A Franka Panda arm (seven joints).
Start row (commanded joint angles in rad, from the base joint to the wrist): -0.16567 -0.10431 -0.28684 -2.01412 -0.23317 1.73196 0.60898
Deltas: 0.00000 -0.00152 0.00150 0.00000 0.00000 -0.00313 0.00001; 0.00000 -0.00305 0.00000 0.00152 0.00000 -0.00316 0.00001; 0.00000 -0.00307 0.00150 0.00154 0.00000 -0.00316 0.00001; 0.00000 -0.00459 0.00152 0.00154 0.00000 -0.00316 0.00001; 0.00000 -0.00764 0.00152 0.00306 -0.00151 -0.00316 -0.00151; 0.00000 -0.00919 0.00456 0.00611 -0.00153 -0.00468 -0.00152; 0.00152 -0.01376 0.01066 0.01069 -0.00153 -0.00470 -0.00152; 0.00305 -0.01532 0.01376 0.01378 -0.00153 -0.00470 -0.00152; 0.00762 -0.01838 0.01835 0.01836 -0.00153 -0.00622 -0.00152; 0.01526 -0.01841 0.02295 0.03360 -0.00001 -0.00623 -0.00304; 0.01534 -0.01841 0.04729 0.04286 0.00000 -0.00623 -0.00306; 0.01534 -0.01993 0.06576 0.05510 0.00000 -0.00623 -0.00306; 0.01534 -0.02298 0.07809 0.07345 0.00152 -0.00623 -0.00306; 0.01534 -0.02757 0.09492 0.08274 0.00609 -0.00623 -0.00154; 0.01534 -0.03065 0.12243 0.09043 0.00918 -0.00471 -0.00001
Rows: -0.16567 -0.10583 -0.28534 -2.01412 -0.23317 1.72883 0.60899; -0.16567 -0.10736 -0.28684 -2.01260 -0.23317 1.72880 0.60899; -0.16567 -0.10738 -0.28534 -2.01258 -0.23317 1.72880 0.60899; -0.16567 -0.10890 -0.28532 -2.01258 -0.23317 1.72880 0.60899; -0.16567 -0.11195 -0.28532 -2.01106 -0.23468 1.72880 0.60747; -0.16567 -0.11350 -0.28228 -2.00801 -0.23470 1.72728 0.60746; -0.16415 -0.11807 -0.27618 -2.00343 -0.23470 1.72726 0.60746; -0.16262 -0.11963 -0.27308 -2.00034 -0.23470 1.72726 0.60746; -0.15805 -0.12269 -0.26849 -1.99576 -0.23470 1.72574 0.60746; -0.15041 -0.12272 -0.26389 -1.98052 -0.23318 1.72573 0.60594; -0.15033 -0.12272 -0.23955 -1.97126 -0.23317 1.72573 0.60592; -0.15033 -0.12424 -0.22108 -1.95902 -0.23317 1.72573 0.60592; -0.15033 -0.12729 -0.20875 -1.94067 -0.23165 1.72573 0.60592; -0.15033 -0.13188 -0.19192 -1.93138 -0.22708 1.72573 0.60744; -0.15033 -0.13496 -0.16441 -1.92369 -0.22399 1.72725 0.60897
